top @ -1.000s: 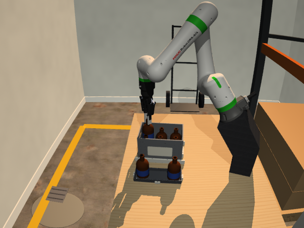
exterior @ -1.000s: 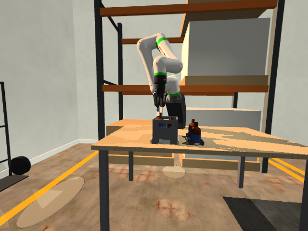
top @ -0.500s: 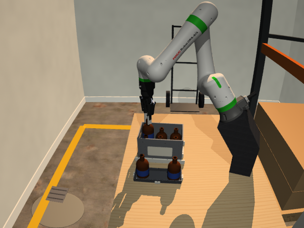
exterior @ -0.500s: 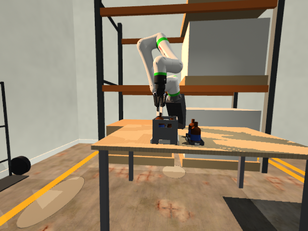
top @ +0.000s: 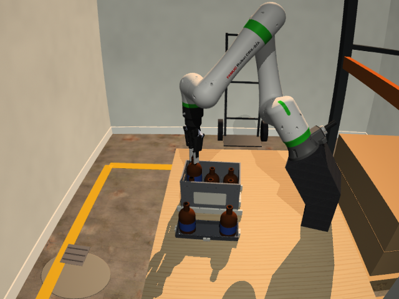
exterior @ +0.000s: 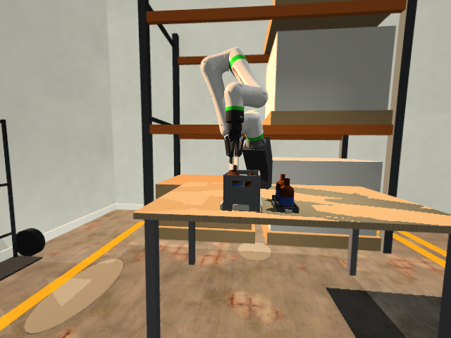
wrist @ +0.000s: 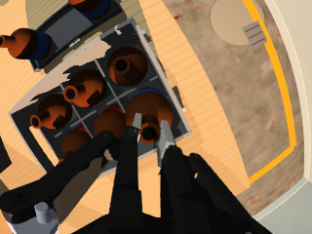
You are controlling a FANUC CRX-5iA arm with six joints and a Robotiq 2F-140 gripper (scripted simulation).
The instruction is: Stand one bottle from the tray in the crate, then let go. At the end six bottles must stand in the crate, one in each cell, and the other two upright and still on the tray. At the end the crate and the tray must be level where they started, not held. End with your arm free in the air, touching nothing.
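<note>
My gripper is now 9 cm above the glass bottle. Also, from my hand: tray: 3 cm behind, 28 cm to the left, 22 cm below; then grey crate: 8 cm behind, 6 cm to the left, 15 cm below.
</note>
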